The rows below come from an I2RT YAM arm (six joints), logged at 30 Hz.
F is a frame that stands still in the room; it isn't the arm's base.
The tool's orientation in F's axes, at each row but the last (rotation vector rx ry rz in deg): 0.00, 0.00, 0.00; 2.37, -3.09, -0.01; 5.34, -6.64, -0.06; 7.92, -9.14, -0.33; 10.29, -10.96, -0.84
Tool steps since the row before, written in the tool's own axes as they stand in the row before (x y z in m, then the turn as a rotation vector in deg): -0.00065, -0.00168, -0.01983, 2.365, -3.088, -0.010; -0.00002, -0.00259, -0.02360, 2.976, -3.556, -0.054; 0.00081, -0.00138, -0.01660, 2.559, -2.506, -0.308; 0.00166, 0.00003, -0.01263, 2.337, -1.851, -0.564; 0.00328, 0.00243, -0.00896, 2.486, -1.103, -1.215
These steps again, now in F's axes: -0.00065, -0.00168, -0.01983, 2.365, -3.088, -0.010; 0.00125, -0.00161, -0.02365, 2.978, -3.555, -0.041; 0.00273, 0.00016, -0.01645, 2.588, -2.483, -0.242; 0.00364, 0.00173, -0.01208, 2.407, -1.795, -0.437; 0.00492, 0.00387, -0.00760, 2.675, -0.950, -0.904
